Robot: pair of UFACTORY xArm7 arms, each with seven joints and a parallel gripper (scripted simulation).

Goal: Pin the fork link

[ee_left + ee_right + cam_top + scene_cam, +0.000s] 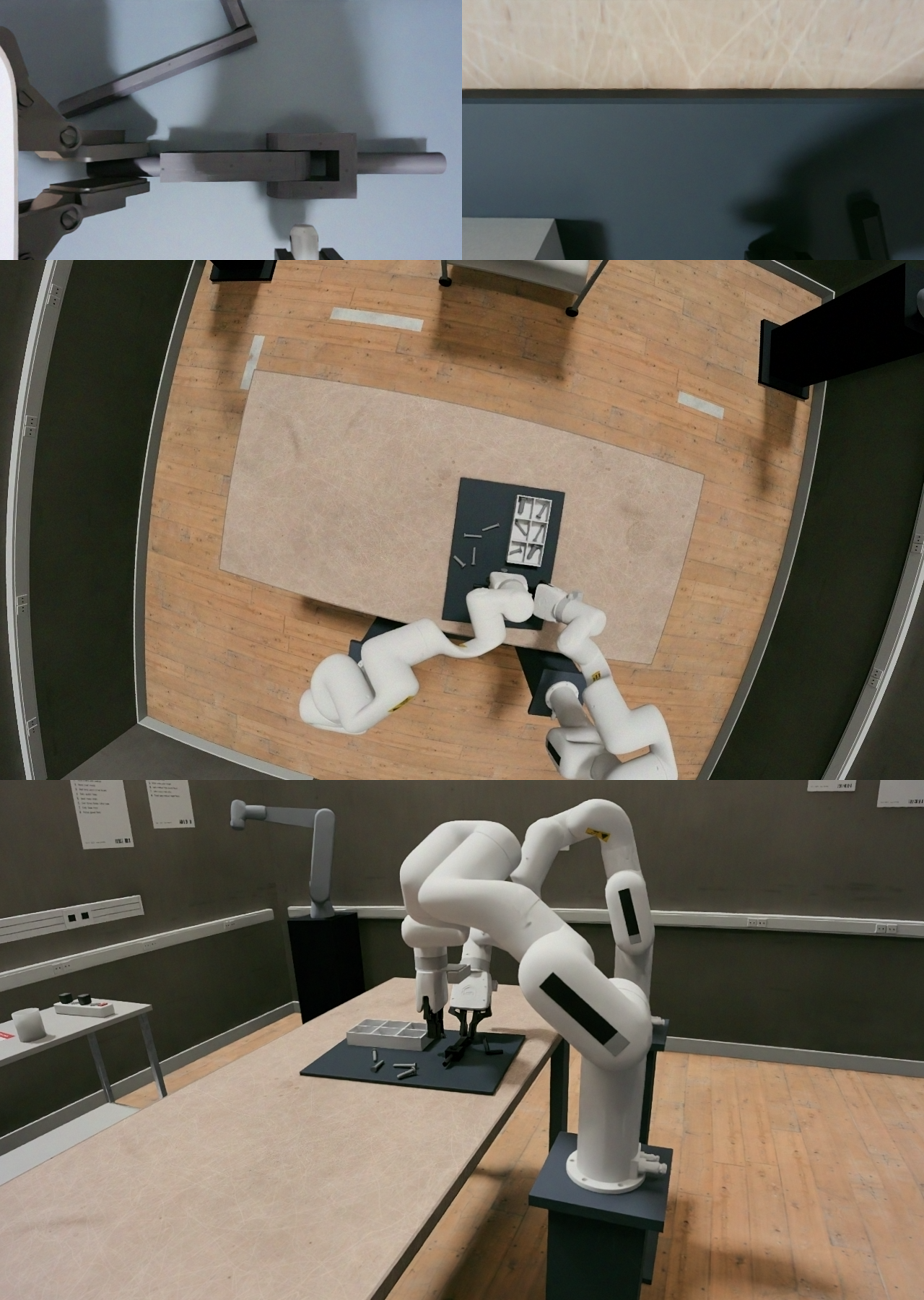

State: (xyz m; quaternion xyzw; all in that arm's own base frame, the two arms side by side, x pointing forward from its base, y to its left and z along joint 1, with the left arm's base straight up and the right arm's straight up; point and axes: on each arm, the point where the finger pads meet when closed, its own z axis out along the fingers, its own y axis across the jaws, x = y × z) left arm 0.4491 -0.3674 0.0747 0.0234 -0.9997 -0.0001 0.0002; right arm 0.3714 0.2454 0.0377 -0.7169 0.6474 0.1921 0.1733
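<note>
Right now the thicker pin is 2 cm below my left hand. From my left hand the other things lie so: black l-shaped piece (12 cm behind, 6 cm below, 5 cm to the right); then black eye plate (5 cm below, 5 cm behind, 4 cm to the right); then dark mat (7 cm below, 5 cm ahead).
My right gripper is now 60 mm to the right of the black eye plate and 20 mm above it. The rest, counted from my right hand: black l-shaped piece 70 mm behind, 40 mm to the left, 20 mm below; then thicker pin 50 mm ahead, 100 mm to the left, 20 mm above; then dark mat 100 mm ahead, 100 mm to the left, 30 mm below.
</note>
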